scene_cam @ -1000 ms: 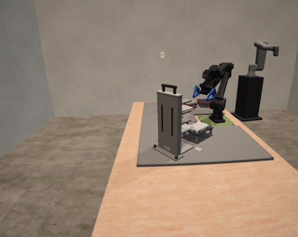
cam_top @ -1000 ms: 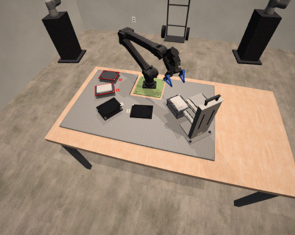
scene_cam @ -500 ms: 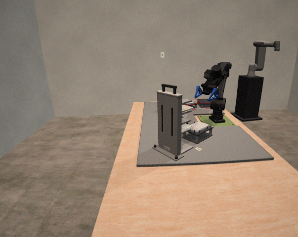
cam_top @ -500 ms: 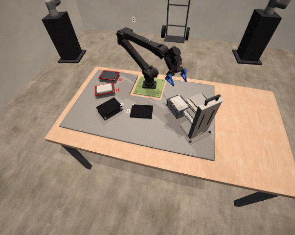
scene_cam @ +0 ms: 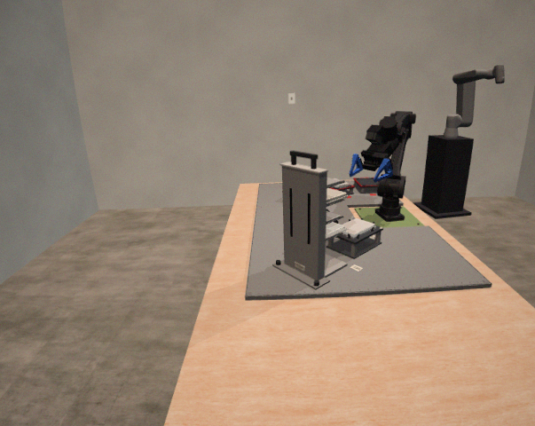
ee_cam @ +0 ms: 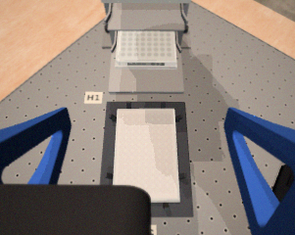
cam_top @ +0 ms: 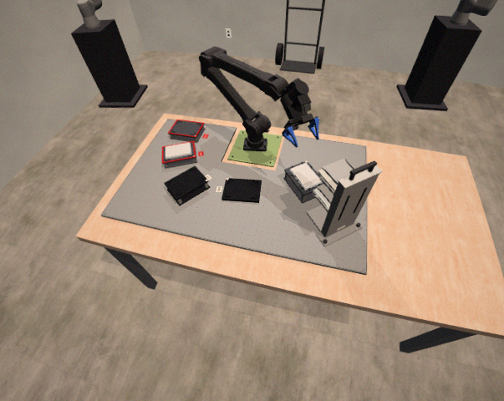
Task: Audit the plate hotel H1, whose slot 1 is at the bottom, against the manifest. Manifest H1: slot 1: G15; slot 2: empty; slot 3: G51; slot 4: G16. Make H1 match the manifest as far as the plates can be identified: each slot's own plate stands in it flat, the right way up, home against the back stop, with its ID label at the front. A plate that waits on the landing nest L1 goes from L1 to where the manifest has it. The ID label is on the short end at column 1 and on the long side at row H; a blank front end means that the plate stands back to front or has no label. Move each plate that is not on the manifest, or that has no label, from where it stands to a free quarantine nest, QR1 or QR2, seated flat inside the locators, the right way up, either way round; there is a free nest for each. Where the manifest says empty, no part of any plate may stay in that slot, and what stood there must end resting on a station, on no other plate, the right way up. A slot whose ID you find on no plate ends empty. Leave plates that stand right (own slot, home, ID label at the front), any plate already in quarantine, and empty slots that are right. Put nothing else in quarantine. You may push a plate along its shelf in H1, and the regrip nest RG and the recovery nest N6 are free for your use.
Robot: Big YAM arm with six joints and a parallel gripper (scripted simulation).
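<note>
Right now my hand is 2 cm short of the dark raised RG nest, 2 cm to the right of it and 18 cm above it. The rest, counted from my hand: black N6 nest (8 cm ahead, 26 cm to the right, 23 cm below); white plate labelled G51 (17 cm ahead, 11 cm to the left, 2 cm below); H1 tag (7 cm ahead, 16 cm to the left, 24 cm below).
</note>
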